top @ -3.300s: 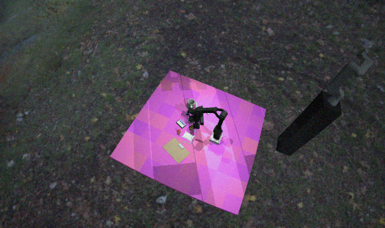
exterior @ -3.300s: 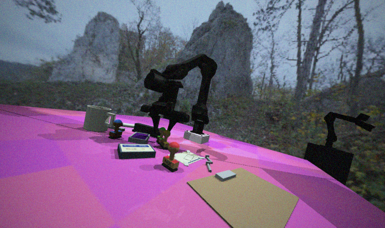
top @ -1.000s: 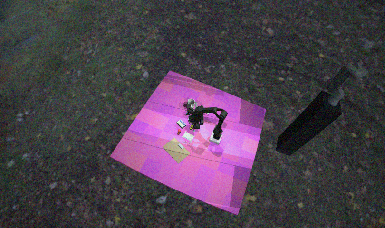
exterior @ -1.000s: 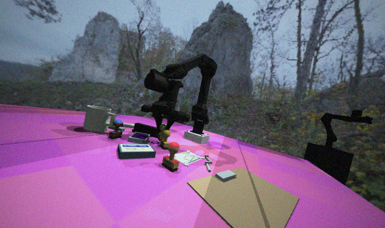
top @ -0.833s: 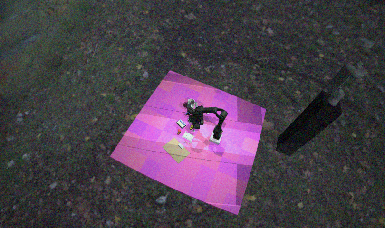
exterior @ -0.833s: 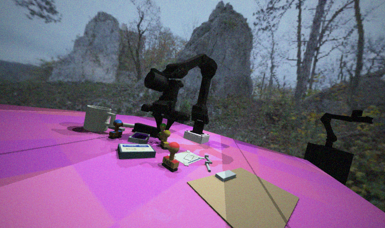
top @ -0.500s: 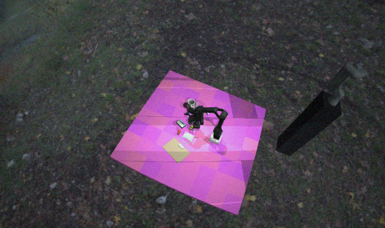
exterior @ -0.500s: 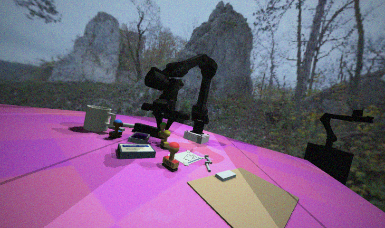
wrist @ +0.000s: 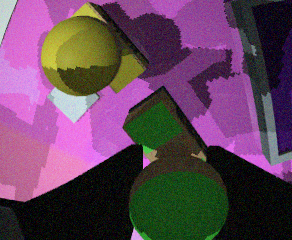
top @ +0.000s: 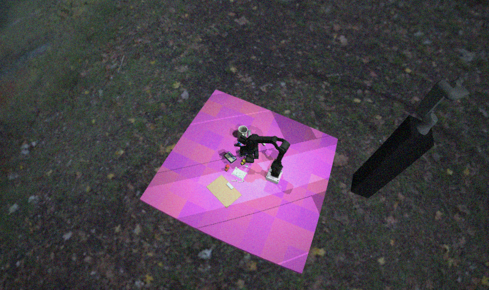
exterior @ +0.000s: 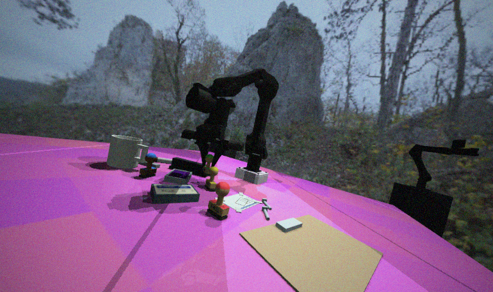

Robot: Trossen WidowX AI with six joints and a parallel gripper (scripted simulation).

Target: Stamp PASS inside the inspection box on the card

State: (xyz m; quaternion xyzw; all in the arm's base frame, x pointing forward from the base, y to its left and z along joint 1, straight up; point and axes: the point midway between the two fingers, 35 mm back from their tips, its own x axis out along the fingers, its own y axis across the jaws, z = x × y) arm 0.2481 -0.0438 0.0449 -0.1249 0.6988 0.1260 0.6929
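Right now my gripper tip is 40 mm to the right of the yellow-knobbed stamp, 30 mm above it and 20 mm short of it. Also, from my gripper tip: purple ink pad 60 mm to the right, 50 mm below, 50 mm ahead; black bar 110 mm to the right, 40 mm below, 30 mm behind; green-knobbed stamp right at my gripper tip.
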